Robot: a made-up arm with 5 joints.
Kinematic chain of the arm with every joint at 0, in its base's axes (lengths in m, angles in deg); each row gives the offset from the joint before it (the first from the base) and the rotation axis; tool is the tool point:
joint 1: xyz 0 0 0.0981 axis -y
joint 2: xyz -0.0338 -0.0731 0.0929 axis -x
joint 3: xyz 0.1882 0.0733 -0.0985 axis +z
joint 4: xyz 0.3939 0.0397 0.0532 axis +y
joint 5: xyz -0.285 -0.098 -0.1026 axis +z
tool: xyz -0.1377 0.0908 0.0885
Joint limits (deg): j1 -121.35..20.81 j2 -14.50..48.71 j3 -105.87..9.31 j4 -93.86..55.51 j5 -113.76..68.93
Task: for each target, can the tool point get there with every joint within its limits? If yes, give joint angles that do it. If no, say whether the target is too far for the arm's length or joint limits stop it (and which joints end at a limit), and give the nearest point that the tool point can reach.
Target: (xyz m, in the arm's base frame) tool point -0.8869 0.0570 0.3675
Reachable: no: joint limits stop it (at a limit: joint 1, joint 2) | nearest point -0.5091 -0.1605 0.0939 | short by 0.515 m
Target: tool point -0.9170 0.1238 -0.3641
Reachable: no: joint limits stop it (at a limit: joint 3, joint 4) | nearest point -0.6348 0.0719 -0.2219 | short by 0.320 m
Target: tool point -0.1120 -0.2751 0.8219
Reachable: no: joint limits stop it (at a limit: joint 1, joint 4) | nearest point -0.0001 -0.1736 0.5294 | short by 0.329 m
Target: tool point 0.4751 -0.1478 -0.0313
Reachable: yes | joints 10.06 21.60 -27.47 -62.52 -54.71
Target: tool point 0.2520 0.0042 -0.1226
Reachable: yes | joints -57.77 0.64 -38.07 13.41 -62.11
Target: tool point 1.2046 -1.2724 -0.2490
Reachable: no: too far | nearest point 0.5386 -0.5350 -0.0571 | short by 1.012 m
